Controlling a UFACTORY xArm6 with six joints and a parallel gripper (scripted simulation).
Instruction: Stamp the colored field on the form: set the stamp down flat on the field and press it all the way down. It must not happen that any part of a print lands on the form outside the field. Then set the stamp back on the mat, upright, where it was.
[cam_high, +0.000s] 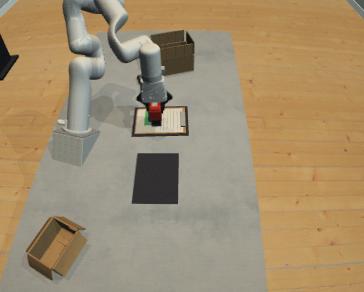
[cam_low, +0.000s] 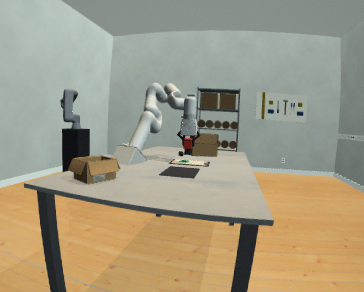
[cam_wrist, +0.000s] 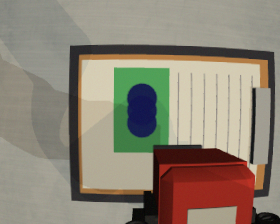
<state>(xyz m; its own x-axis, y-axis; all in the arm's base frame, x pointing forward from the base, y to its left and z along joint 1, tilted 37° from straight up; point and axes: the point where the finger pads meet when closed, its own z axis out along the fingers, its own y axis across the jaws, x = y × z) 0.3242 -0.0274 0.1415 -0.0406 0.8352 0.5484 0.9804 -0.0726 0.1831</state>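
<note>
My gripper is now 1 cm short of the dark mat, 25 cm to the left of it and 12 cm above it. Round my hand: black object 11 cm behind, 32 cm to the left, 11 cm below; red stamp 2 cm below.
</note>
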